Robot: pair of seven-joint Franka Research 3 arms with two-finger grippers.
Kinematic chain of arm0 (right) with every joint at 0, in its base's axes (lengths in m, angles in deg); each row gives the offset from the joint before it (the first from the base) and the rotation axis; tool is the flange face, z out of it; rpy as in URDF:
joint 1: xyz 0 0 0.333 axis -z
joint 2: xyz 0 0 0 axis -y
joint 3: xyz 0 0 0.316 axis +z
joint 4: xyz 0.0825 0 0 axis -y
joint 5: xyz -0.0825 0 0.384 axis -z
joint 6: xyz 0 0 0 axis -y
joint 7: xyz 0.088 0 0 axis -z
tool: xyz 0 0 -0.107 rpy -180 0 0
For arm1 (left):
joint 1: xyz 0 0 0.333 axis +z
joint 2: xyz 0 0 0 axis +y
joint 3: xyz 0 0 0.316 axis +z
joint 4: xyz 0.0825 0 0 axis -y
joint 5: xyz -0.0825 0 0.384 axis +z
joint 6: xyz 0 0 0 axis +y
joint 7: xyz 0.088 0 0 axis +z
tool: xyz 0 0 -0.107 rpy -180 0 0
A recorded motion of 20 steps. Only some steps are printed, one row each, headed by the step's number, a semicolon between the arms.
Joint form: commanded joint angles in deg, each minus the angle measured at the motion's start. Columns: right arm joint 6, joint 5, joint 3, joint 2, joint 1, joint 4, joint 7; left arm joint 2, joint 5, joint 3, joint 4, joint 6, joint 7, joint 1.
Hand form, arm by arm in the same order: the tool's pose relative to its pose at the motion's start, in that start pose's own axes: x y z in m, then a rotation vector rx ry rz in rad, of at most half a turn. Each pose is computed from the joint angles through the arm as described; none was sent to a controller.
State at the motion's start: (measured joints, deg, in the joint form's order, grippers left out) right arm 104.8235 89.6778 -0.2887 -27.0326 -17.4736 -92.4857 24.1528; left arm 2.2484 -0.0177 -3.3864 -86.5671 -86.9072 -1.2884 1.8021
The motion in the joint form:
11: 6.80 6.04 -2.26 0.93 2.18 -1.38 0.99; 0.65 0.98 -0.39 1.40 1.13 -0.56 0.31
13: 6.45 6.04 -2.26 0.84 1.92 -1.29 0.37; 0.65 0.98 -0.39 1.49 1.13 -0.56 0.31
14: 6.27 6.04 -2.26 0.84 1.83 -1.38 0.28; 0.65 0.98 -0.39 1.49 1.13 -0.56 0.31
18: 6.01 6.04 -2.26 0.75 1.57 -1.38 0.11; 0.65 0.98 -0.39 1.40 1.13 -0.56 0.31
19: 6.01 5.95 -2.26 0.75 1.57 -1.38 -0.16; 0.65 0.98 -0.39 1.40 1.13 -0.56 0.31
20: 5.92 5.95 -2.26 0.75 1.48 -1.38 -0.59; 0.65 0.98 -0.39 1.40 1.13 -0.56 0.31
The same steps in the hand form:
11: -0.0093 0.0066 0.0337 -0.0497 0.0741 -0.0201; 0.0014 -0.0015 -0.0034 0.0159 -0.0070 0.0100
13: -0.0082 0.0064 0.0315 -0.0531 0.0729 -0.0311; 0.0014 -0.0015 -0.0042 0.0160 -0.0055 0.0100
14: -0.0082 0.0057 0.0308 -0.0542 0.0714 -0.0342; 0.0014 -0.0015 -0.0042 0.0160 -0.0055 0.0100
18: -0.0072 0.0046 0.0284 -0.0562 0.0716 -0.0390; 0.0014 -0.0015 -0.0034 0.0159 -0.0070 0.0100
19: -0.0073 0.0045 0.0285 -0.0550 0.0709 -0.0432; 0.0014 -0.0015 -0.0034 0.0159 -0.0070 0.0100
20: -0.0070 0.0045 0.0276 -0.0561 0.0708 -0.0508; 0.0014 -0.0015 -0.0034 0.0159 -0.0070 0.0100

